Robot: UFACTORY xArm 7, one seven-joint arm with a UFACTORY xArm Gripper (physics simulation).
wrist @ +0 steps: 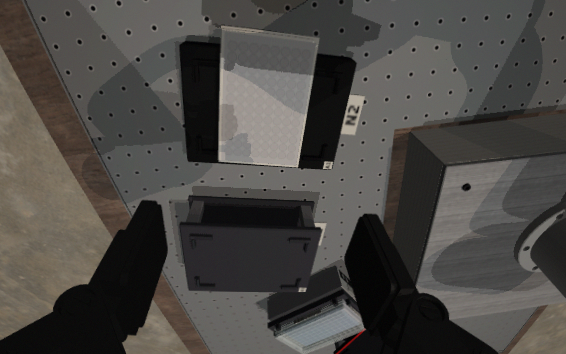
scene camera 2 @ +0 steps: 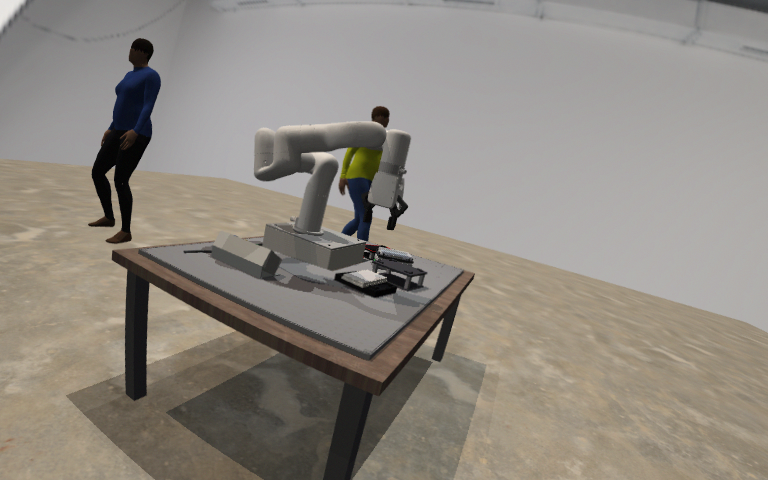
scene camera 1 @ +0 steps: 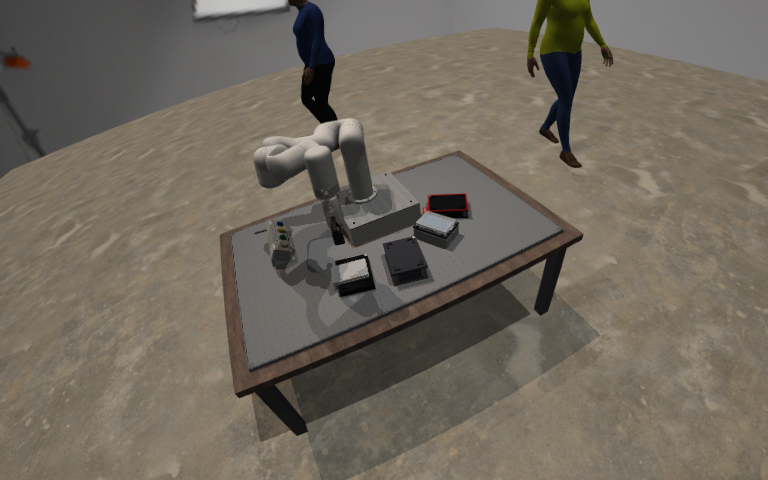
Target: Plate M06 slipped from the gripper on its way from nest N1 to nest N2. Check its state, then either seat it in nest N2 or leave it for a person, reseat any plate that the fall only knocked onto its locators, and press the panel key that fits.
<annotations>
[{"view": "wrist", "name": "gripper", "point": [261, 231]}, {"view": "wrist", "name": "white well plate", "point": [266, 77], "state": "on a black nest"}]
</annotations>
